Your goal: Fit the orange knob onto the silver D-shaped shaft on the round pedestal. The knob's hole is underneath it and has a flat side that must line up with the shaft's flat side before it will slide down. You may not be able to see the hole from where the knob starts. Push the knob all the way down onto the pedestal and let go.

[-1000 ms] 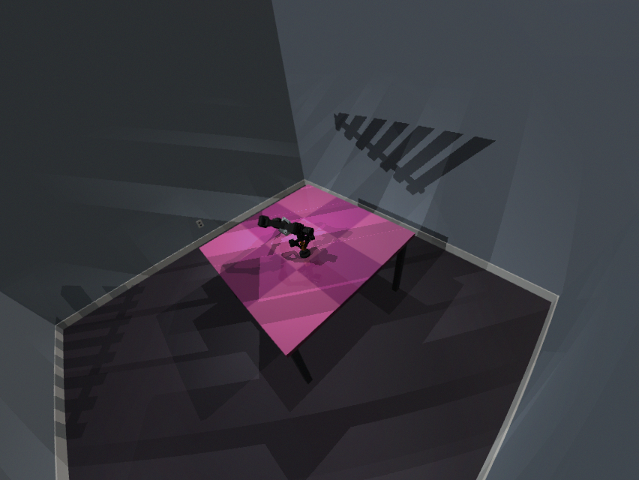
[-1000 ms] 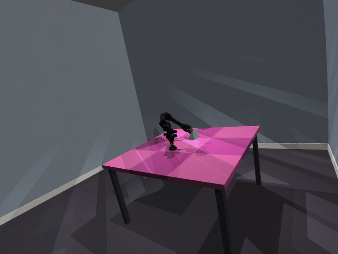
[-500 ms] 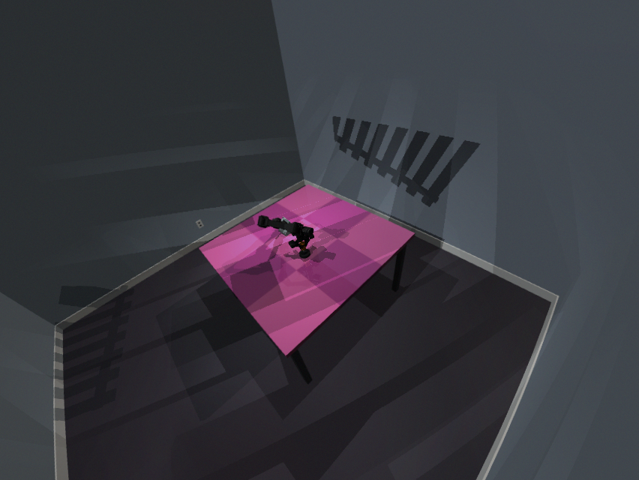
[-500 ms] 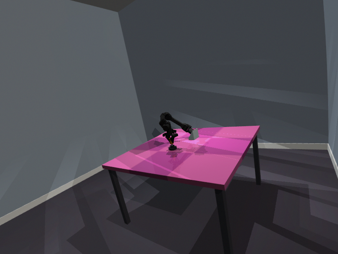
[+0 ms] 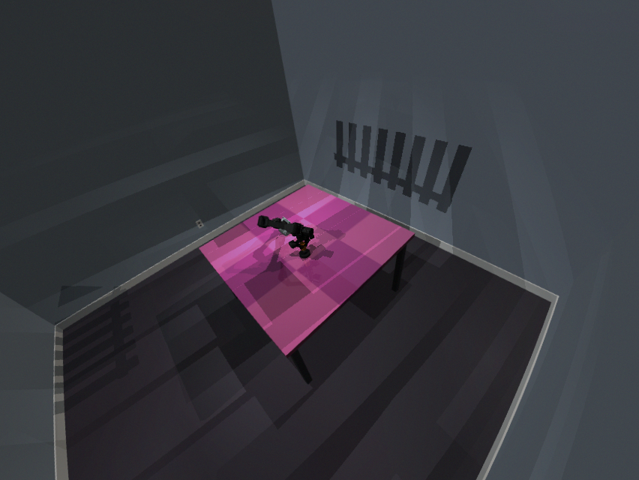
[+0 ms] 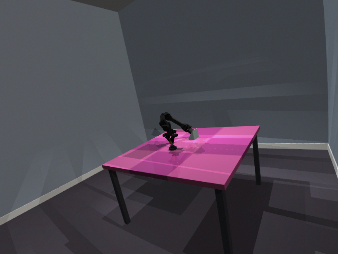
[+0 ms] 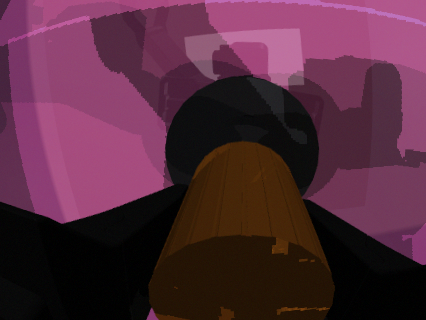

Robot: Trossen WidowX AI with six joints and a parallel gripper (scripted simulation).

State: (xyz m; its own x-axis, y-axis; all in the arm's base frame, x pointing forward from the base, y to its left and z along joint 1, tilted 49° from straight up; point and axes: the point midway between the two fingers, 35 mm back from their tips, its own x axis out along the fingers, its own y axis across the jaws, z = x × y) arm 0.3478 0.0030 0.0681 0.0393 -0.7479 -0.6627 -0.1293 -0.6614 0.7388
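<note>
The orange knob is 30 mm above my gripper tip. From my gripper tip the other things lie so: round black pedestal: 40 mm below.
</note>
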